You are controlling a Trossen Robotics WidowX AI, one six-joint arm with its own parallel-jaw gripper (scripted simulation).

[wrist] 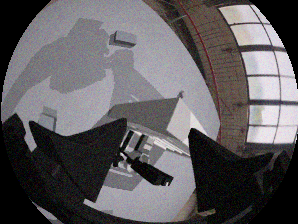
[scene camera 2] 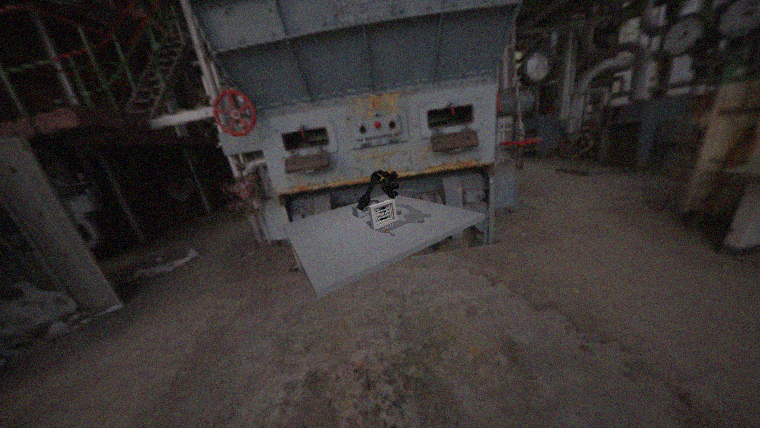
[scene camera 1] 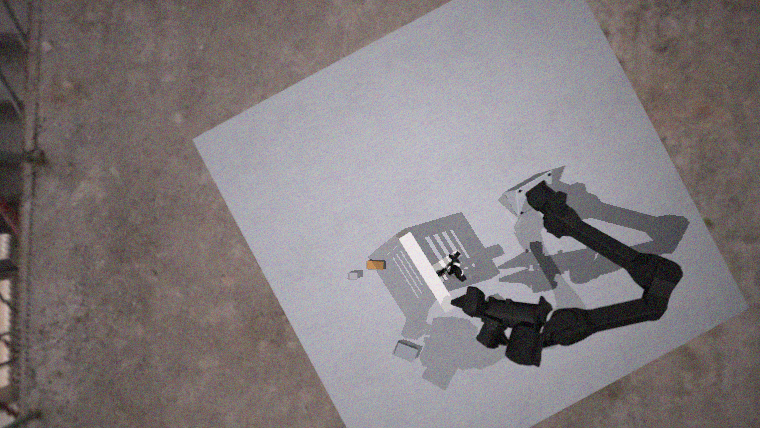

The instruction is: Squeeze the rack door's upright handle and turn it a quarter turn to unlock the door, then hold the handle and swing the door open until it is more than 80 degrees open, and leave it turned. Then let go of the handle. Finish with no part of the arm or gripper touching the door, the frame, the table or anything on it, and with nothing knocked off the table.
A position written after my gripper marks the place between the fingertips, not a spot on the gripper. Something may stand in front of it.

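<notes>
A white rack (scene camera 1: 428, 272) is present; the wrist view also shows the rack (wrist: 171, 118). My gripper (scene camera 1: 456, 305) is open and holds nothing. The wrist view likewise shows my gripper (wrist: 158, 128).
</notes>
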